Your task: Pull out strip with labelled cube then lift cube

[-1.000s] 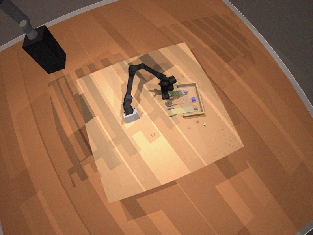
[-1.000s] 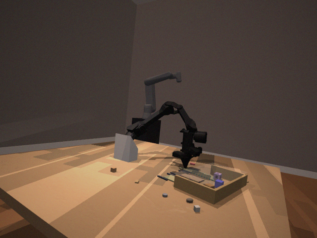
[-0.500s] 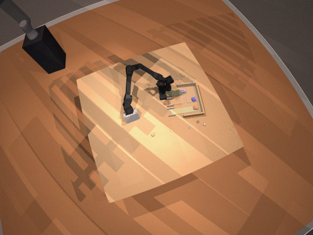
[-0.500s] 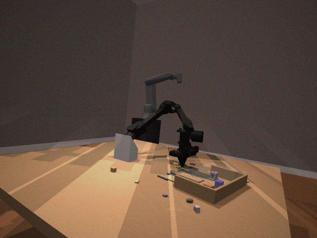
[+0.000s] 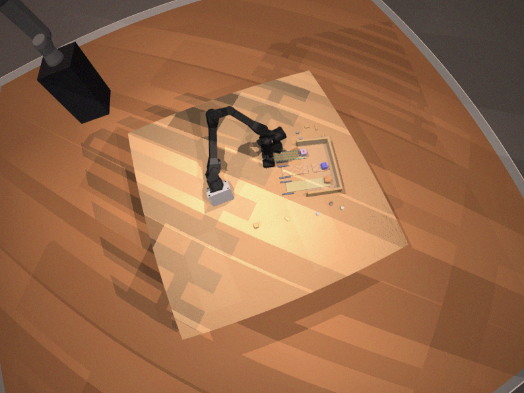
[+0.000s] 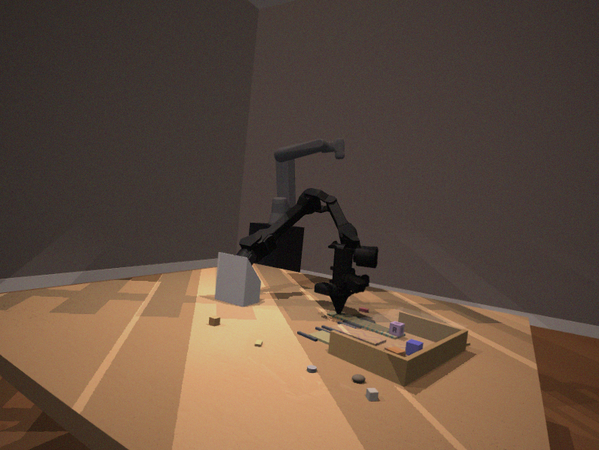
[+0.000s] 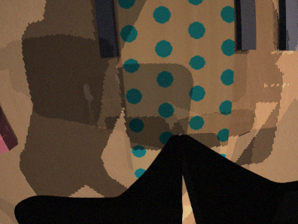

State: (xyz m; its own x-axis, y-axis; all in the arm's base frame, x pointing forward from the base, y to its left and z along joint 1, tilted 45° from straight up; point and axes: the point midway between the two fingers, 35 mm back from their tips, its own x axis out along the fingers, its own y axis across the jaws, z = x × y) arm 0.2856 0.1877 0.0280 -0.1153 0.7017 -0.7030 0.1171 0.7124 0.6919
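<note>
Now: the zigzag strip 13 cm ahead of my gripper tip and 11 cm to the right of it. Also, from my gripper tip: pink block (2 cm ahead, 12 cm to the left).
</note>
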